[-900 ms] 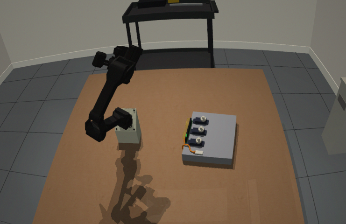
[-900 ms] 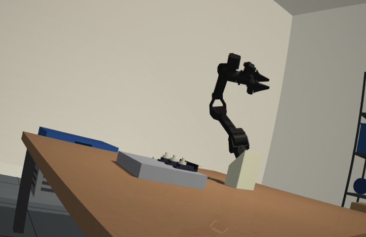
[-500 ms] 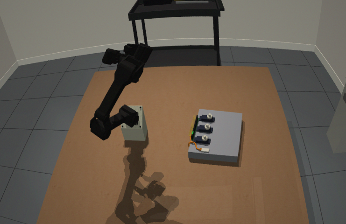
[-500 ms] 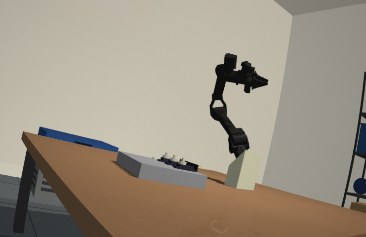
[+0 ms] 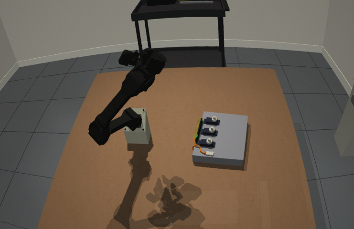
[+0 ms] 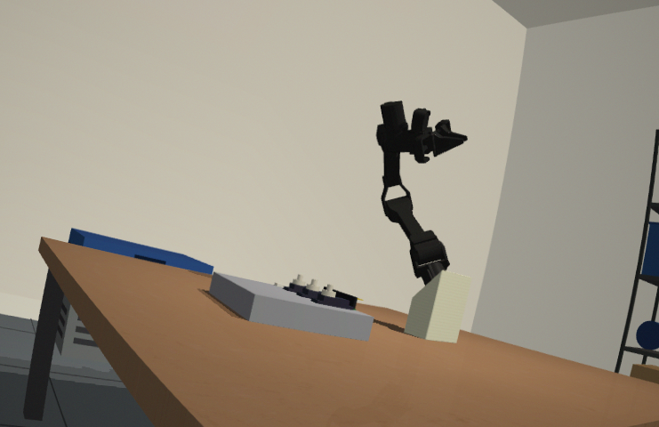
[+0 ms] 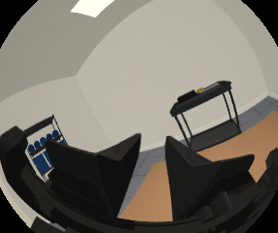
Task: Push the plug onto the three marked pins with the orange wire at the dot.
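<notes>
Right now my gripper tip is 410 mm above the green band, 230 mm short of it and 80 mm to the left of it. The rest, counted from my gripper tip: grey printed holder: 460 mm below, 390 mm ahead, 50 mm to the right.
</notes>
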